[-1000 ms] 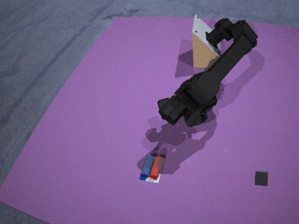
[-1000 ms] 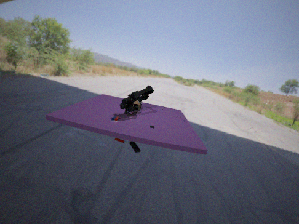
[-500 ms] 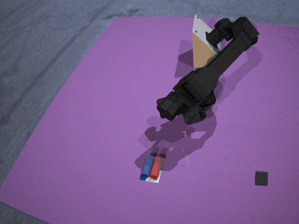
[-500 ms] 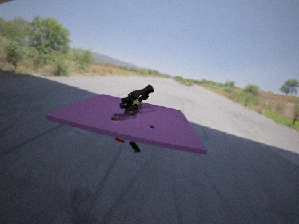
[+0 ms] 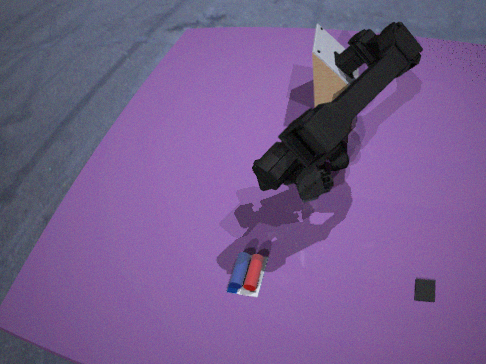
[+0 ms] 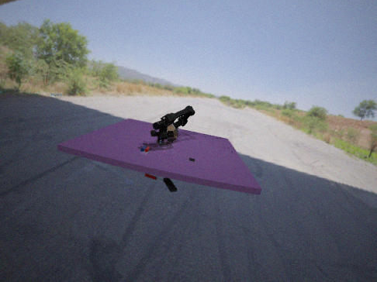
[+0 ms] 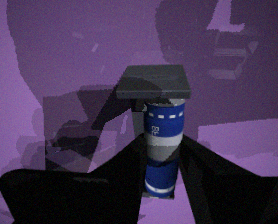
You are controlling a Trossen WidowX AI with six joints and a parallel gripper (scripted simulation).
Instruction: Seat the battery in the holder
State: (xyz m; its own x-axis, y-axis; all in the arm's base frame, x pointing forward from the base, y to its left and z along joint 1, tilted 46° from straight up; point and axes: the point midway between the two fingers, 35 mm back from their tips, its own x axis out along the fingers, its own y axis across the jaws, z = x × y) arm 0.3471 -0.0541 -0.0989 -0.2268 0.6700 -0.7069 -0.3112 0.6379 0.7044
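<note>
The battery is 10 mm above my gripper tip. Round my gripper tip: black remote 320 mm ahead, 200 mm below, 120 mm to the left; red screwdriver 260 mm ahead, 200 mm below, 10 mm to the left; black battery cover 270 mm ahead, 250 mm to the left, 10 mm below.
</note>
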